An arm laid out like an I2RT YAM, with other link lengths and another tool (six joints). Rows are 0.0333 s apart.
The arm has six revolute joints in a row. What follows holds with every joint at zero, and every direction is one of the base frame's.
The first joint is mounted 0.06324 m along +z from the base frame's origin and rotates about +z.
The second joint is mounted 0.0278 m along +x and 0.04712 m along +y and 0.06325 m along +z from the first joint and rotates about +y.
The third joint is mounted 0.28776 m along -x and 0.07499 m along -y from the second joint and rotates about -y.
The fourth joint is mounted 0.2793 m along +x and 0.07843 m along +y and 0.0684 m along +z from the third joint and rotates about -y.
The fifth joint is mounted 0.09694 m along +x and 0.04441 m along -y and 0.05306 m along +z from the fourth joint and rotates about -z.
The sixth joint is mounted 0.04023 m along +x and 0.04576 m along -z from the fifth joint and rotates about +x.
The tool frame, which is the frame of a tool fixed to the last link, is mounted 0.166 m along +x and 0.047 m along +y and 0.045 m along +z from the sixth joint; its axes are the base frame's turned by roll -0.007, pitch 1.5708 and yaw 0 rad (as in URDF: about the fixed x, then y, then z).
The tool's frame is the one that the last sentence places.
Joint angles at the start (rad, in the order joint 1, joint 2, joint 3, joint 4, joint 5, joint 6):
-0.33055, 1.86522, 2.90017, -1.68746, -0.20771, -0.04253
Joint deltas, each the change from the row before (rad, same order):
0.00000, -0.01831, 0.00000, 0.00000, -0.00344, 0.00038
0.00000, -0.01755, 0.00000, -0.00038, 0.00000, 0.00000
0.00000, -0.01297, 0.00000, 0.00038, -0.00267, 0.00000
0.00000, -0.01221, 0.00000, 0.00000, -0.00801, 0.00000
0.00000, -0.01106, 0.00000, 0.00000, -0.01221, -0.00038
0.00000, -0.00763, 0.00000, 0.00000, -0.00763, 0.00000
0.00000, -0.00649, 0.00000, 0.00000, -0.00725, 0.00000
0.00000, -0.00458, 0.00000, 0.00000, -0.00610, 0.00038
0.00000, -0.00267, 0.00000, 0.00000, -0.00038, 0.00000
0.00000, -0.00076, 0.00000, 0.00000, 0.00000, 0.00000
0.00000, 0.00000, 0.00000, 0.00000, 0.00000, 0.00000
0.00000, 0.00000, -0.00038, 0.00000, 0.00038, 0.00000
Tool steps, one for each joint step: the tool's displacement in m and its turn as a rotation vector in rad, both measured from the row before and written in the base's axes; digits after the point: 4 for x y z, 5 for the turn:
-0.0073, 0.0032, 0.0079, -0.00368, -0.01801, 0.00253
-0.0071, 0.0024, 0.0072, -0.00557, -0.01624, 0.00000
-0.0053, 0.0024, 0.0055, -0.00289, -0.01312, 0.00219
-0.0051, 0.0034, 0.0053, 0.00030, -0.01301, 0.00662
-0.0048, 0.0041, 0.0050, 0.00248, -0.01263, 0.01038
-0.0033, 0.0027, 0.0034, 0.00146, -0.00857, 0.00640
-0.0029, 0.0024, 0.0029, 0.00159, -0.00741, 0.00611
-0.0021, 0.0019, 0.0021, 0.00192, -0.00540, 0.00496
-0.0012, 0.0005, 0.0010, -0.00068, -0.00259, 0.00032
-0.0003, 0.0001, 0.0003, -0.00025, -0.00072, 0.00000
0.0000, 0.0000, 0.0000, 0.00000, 0.00000, 0.00000
0.0001, -0.0001, -0.0001, -0.00007, 0.00042, -0.00032

